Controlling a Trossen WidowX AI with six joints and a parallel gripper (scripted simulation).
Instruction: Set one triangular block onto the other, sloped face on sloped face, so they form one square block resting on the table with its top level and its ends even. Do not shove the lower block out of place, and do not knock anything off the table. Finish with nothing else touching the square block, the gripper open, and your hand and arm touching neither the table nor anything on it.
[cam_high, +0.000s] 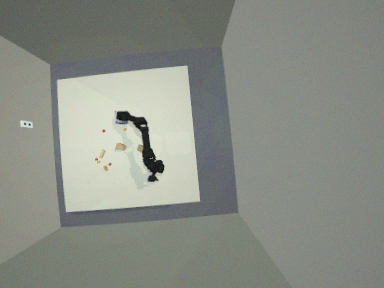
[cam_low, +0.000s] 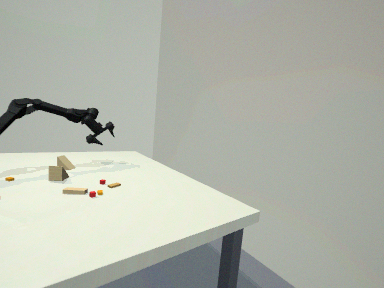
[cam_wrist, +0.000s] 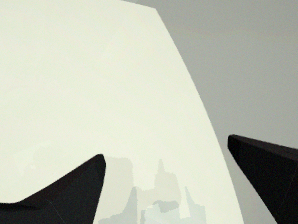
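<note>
The tan triangular block is 24 cm behind my gripper tip, 20 cm to the right of it and 11 cm below it. Also, from my gripper tip: flat tan plank (19 cm behind, 58 cm to the right, 12 cm below); then small tan bar (5 cm behind, 55 cm to the right, 12 cm below).
</note>
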